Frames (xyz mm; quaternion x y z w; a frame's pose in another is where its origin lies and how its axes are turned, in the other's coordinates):
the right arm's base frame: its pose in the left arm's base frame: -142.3 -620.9 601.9 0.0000 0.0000 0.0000 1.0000
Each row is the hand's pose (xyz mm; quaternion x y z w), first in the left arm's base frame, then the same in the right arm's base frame.
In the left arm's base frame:
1: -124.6 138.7 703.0 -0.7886 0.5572 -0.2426 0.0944
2: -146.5 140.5 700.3 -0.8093 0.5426 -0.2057 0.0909
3: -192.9 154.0 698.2 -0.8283 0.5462 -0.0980 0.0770
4: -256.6 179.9 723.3 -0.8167 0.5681 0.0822 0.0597
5: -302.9 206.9 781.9 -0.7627 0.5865 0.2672 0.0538
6: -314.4 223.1 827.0 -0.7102 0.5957 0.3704 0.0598
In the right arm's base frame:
1: 17.7 759.6 101.1 -0.7885 0.5572 -0.2426 0.0944
2: -4.2 761.4 98.4 -0.8093 0.5426 -0.2057 0.0909
3: -50.6 774.9 96.3 -0.8283 0.5462 -0.0980 0.0770
4: -114.3 800.8 121.4 -0.8167 0.5681 0.0822 0.0597
5: -160.6 827.8 180.0 -0.7627 0.5865 0.2672 0.0538
6: -172.1 844.0 225.1 -0.7102 0.5957 0.3704 0.0598

